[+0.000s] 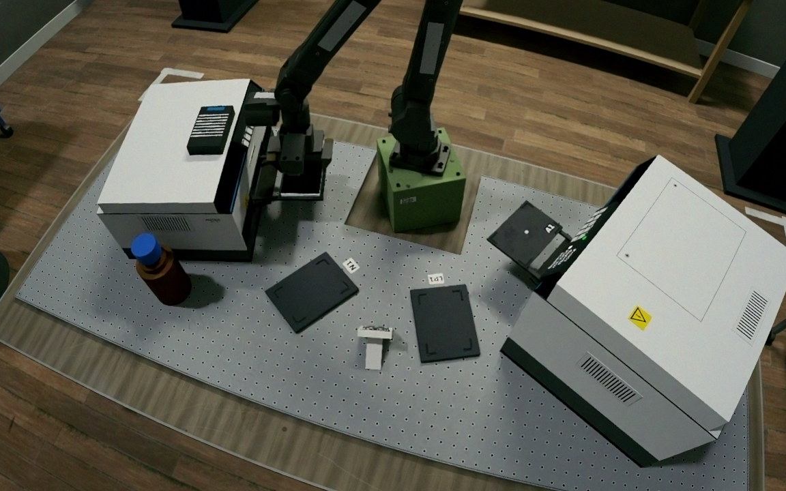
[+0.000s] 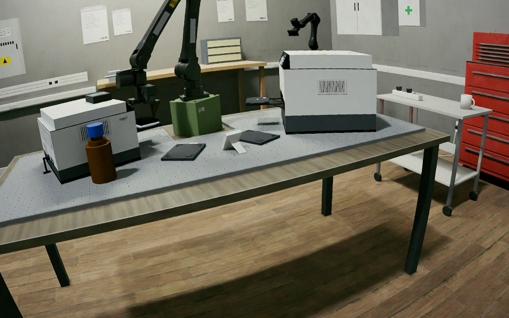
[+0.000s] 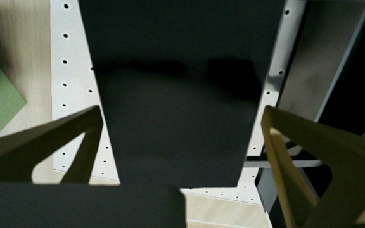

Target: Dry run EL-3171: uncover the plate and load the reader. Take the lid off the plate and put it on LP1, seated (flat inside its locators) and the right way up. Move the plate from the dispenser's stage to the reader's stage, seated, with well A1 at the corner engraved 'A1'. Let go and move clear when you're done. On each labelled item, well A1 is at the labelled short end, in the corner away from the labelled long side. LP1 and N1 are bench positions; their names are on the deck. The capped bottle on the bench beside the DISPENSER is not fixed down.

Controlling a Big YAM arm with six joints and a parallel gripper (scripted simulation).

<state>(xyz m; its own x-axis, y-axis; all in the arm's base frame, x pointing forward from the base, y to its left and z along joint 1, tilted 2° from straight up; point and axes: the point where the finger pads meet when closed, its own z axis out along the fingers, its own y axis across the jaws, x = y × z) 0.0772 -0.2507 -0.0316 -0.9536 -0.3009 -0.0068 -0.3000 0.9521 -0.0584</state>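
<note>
Now: the dark lid 10 mm below my hand. Round my hand: brown capped bottle: 330 mm ahead, 200 mm to the right, 10 mm above; then well plate: 10 mm below; then N1 nest: 240 mm ahead, 110 mm to the left, 100 mm below.
</note>
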